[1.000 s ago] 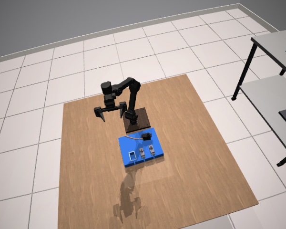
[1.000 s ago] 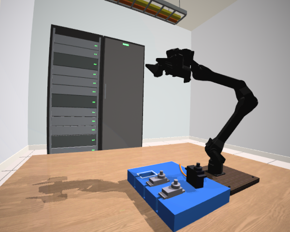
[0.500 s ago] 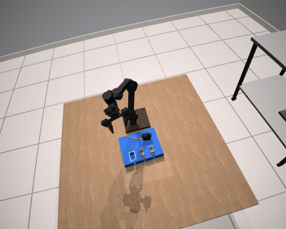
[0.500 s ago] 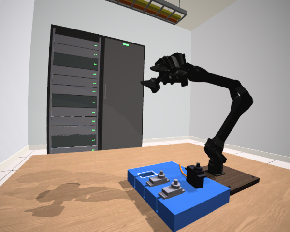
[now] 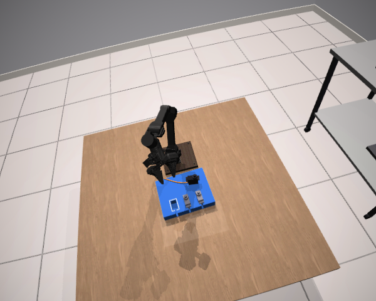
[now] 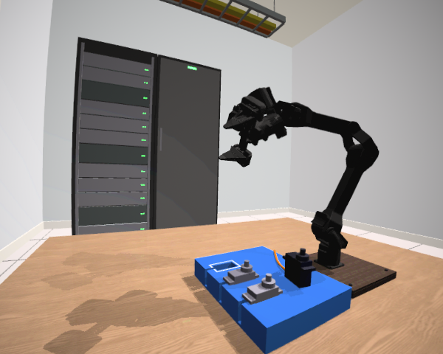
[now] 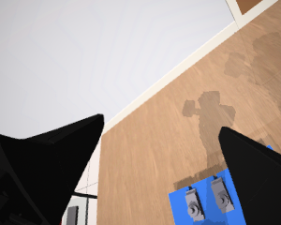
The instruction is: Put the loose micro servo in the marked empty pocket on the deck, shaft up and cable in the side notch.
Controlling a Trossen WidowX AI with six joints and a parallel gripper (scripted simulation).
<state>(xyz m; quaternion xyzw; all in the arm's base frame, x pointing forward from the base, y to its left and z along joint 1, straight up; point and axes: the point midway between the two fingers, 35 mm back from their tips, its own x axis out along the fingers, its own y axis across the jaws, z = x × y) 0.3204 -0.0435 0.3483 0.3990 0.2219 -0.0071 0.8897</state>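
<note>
Now: gripper tip 14 cm past the deck, 5 cm to the right of it and 33 cm above it.
</note>
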